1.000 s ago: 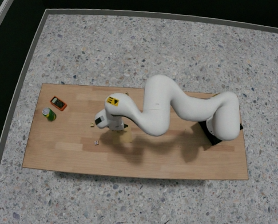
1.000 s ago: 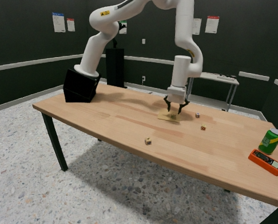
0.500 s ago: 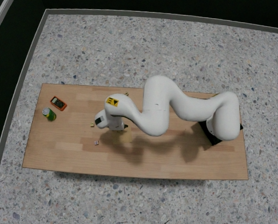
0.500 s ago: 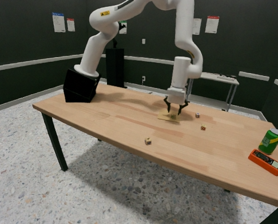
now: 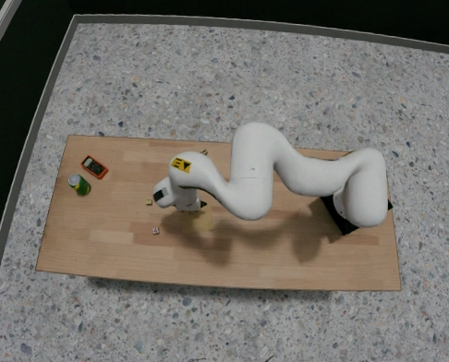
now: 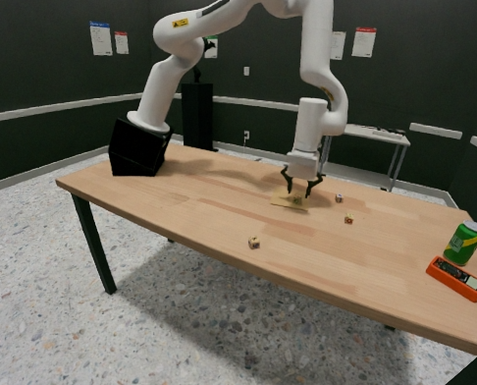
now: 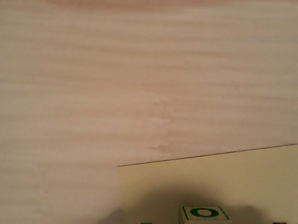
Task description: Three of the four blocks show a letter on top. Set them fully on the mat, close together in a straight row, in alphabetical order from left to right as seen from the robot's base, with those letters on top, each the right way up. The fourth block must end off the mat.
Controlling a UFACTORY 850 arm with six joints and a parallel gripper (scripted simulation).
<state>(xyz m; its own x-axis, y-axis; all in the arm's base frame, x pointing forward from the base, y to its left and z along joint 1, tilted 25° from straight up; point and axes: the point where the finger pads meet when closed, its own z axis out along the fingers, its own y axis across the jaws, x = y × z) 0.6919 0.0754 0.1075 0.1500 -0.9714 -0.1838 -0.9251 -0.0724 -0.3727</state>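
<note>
My gripper is now 50 mm above the tan mat, 30 mm past it and 20 mm to the right of it. Also, from my hand: green can 520 mm ahead, 20 mm to the right, 10 mm above; orange meter 500 mm ahead, 130 mm to the right, 40 mm below.
</note>
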